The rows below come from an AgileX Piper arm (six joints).
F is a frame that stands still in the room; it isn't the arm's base.
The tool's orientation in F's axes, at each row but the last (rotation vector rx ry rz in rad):
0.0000, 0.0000, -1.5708
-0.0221, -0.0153, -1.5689
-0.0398, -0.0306, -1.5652
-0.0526, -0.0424, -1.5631
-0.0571, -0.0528, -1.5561
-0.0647, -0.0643, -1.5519
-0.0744, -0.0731, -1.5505
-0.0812, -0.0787, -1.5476
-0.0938, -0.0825, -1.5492
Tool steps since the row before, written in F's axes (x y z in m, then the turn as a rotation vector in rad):
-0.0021, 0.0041, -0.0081, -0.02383, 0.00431, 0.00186
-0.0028, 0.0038, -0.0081, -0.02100, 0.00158, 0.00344
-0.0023, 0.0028, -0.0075, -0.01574, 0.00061, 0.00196
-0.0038, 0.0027, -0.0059, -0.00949, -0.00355, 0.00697
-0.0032, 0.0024, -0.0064, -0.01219, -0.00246, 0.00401
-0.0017, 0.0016, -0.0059, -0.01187, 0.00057, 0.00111
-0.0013, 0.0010, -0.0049, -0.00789, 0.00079, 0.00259
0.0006, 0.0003, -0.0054, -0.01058, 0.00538, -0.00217
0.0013, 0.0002, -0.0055, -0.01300, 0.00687, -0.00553
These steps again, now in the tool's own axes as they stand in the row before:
-0.0041, -0.0021, -0.0081, -0.00431, -0.02383, 0.00186
-0.0040, -0.0028, -0.0080, -0.00154, -0.02101, 0.00339
-0.0031, -0.0022, -0.0074, -0.00061, -0.01575, 0.00190
-0.0031, -0.0037, -0.0057, 0.00390, -0.00956, 0.00668
-0.0029, -0.0031, -0.0062, 0.00256, -0.01224, 0.00380
-0.0021, -0.0017, -0.0057, -0.00069, -0.01186, 0.00116
-0.0015, -0.0013, -0.0048, -0.00069, -0.00788, 0.00265
-0.0008, 0.0006, -0.0053, -0.00580, -0.01046, -0.00162
-0.0008, 0.0013, -0.0054, -0.00771, -0.01282, -0.00480

